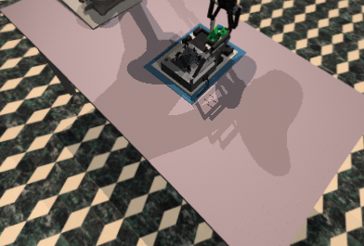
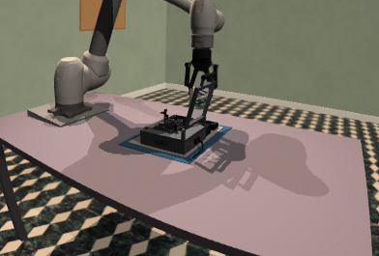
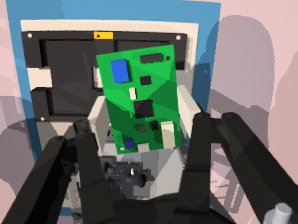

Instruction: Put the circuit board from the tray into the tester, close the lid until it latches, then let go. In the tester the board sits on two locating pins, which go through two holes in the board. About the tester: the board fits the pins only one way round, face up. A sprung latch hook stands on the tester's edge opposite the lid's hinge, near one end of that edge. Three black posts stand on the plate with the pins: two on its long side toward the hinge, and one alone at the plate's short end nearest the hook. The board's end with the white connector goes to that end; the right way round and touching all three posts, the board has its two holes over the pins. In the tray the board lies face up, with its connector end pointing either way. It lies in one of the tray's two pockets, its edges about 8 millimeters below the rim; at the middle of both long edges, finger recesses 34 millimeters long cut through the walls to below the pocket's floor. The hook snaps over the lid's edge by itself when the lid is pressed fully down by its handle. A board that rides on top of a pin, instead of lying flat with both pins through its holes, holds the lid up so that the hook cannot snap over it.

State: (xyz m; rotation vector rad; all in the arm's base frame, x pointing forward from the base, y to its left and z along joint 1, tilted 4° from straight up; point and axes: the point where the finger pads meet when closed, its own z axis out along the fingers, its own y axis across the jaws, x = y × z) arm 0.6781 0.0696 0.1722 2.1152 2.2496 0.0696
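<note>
Right now the green circuit board is 2 cm below my hand. From my hand the other things lie so: clear lid: 18 cm to the right, 7 cm ahead, 4 cm above; black tester: 13 cm to the right, 3 cm below, 2 cm behind.
</note>
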